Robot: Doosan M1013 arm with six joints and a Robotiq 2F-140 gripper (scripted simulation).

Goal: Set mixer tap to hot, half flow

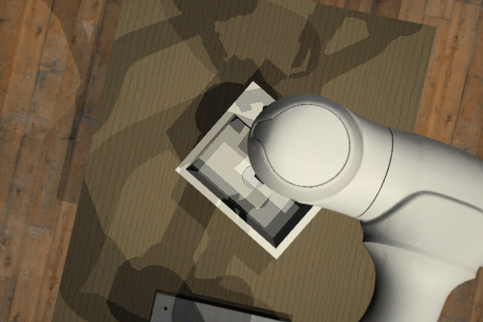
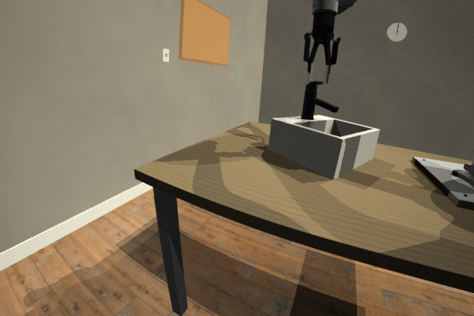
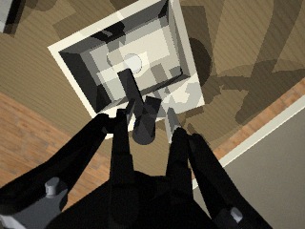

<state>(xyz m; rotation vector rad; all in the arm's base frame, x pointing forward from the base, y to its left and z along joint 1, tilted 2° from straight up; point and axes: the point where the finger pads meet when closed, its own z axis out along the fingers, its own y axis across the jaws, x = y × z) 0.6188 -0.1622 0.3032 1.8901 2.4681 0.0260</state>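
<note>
My hand is 20 mm to the left of the lever and 30 mm above it. From my hand the other things lie so: black mixer tap 40 mm to the right, 80 mm below; white sink 80 mm behind, 20 mm to the left, 270 mm below.
</note>
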